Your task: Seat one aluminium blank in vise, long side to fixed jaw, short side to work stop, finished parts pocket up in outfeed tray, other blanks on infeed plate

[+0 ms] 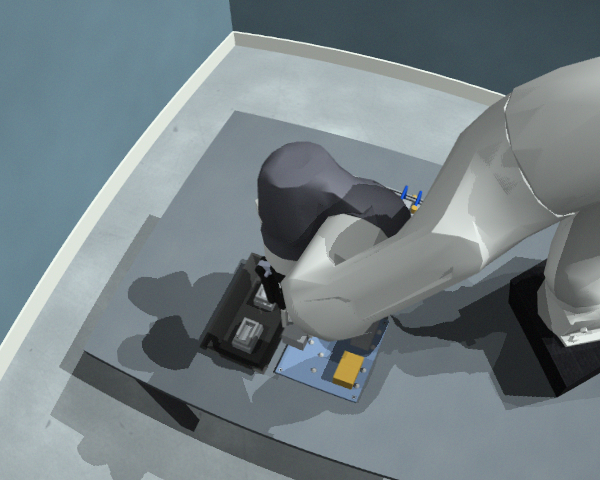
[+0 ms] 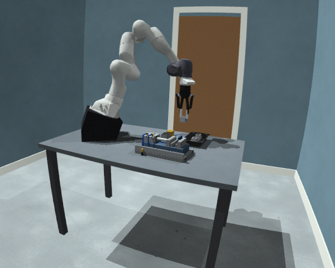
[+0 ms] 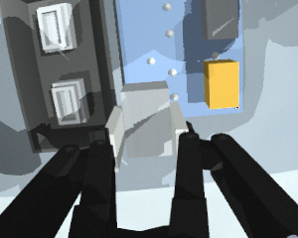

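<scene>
My gripper is now 34 cm to the left of the moving jaw, 10 cm above it and 2 cm past it. Also, from my hand: blue infeed plate (18 cm below, 6 cm behind, 3 cm to the right); then vise hose block (32 cm to the right, 15 cm behind, 10 cm below); then brass blank (16 cm below, 10 cm behind, 2 cm to the left).
</scene>
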